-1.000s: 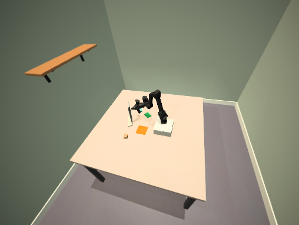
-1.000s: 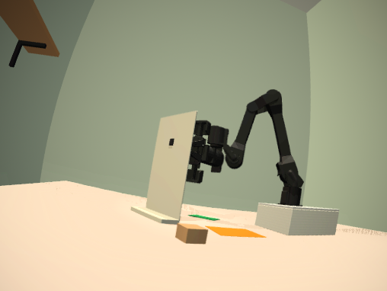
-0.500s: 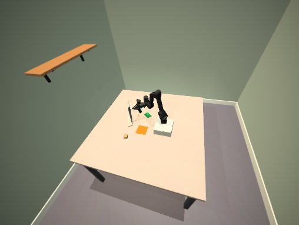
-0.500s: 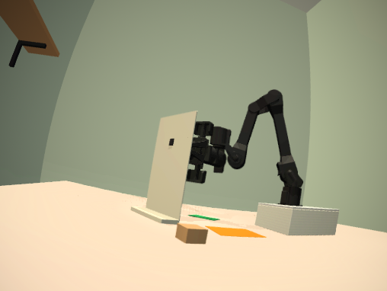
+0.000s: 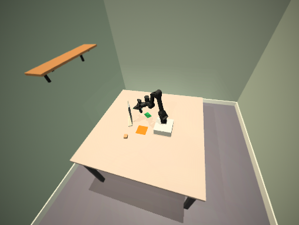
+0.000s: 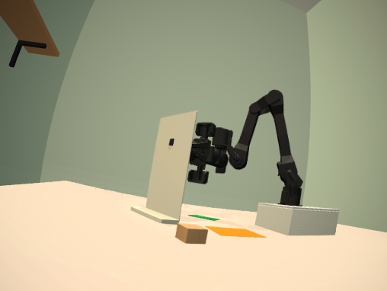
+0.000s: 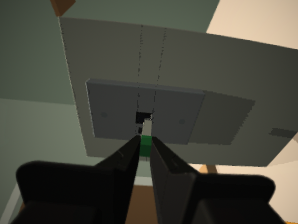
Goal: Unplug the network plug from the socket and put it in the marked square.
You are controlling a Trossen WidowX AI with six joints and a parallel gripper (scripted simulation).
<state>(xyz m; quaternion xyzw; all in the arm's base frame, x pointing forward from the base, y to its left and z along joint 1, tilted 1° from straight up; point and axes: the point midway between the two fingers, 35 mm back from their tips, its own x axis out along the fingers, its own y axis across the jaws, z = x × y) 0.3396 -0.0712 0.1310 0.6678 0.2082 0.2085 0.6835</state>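
My gripper tip is now 12 cm past the orange square, 15 cm to the right of it and 21 cm above it. Also, from my gripper tip: beige panel (5 cm ahead, 2 cm to the left, 8 cm below); then network plug (1 cm ahead); then cyan piece (2 cm behind, 18 cm to the right, 19 cm below).
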